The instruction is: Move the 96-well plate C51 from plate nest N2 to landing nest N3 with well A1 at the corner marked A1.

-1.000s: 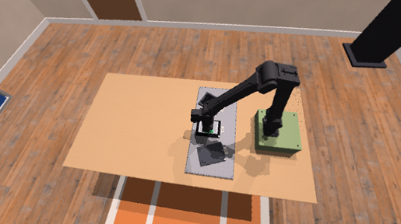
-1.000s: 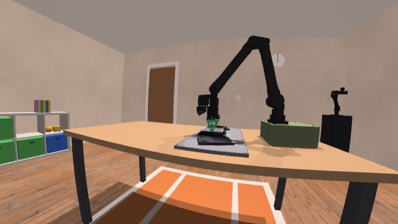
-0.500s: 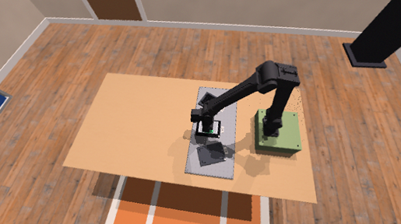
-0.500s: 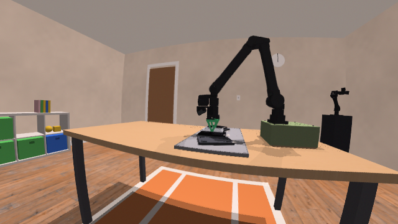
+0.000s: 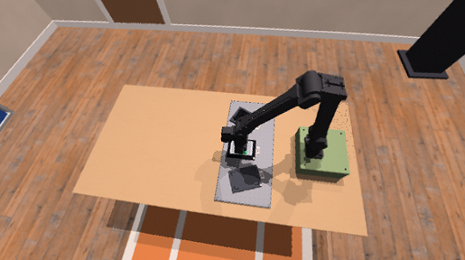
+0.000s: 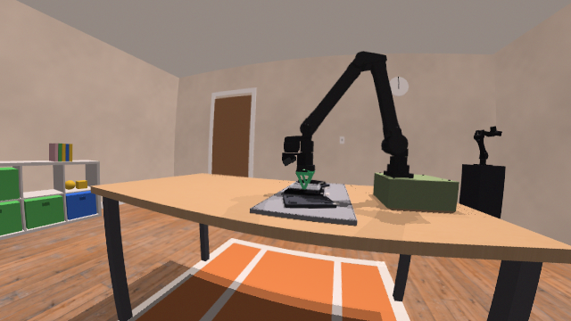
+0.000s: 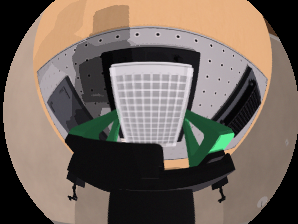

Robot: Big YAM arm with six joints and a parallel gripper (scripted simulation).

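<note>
Right now the black nest is 20 mm below my hand. Also, from my hand: white 96-well plate: right at my hand; dark plate: 10 mm behind, 200 mm to the right, 10 mm below.
</note>
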